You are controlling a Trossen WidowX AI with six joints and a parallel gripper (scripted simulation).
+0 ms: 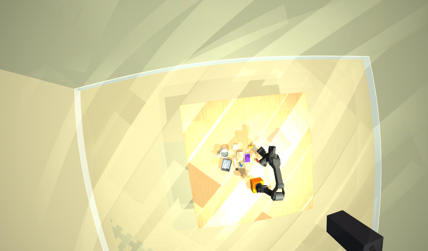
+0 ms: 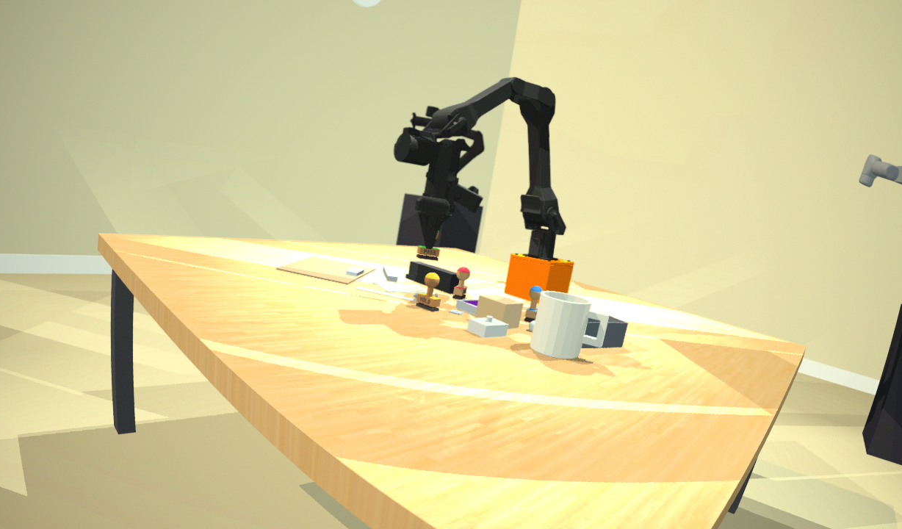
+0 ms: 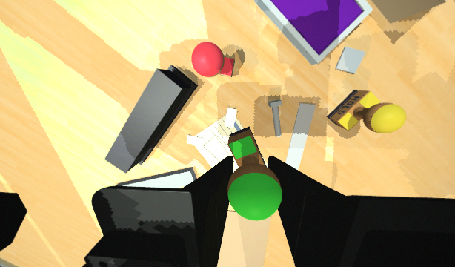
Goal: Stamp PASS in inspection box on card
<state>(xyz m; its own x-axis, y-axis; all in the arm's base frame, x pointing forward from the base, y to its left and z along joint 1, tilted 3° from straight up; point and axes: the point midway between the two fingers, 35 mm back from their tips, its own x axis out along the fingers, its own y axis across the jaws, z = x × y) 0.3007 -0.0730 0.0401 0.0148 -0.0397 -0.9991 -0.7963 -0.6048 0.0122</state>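
My gripper tip is now 10 cm above the white card, 4 cm to the left of it and 1 cm short of it. The rest, counted from my gripper tip: green-knobbed PASS stamp right at my gripper tip; red-knobbed stamp 7 cm below, 7 cm behind, 4 cm to the left; small bolt 9 cm below, 4 cm to the left, 2 cm ahead.
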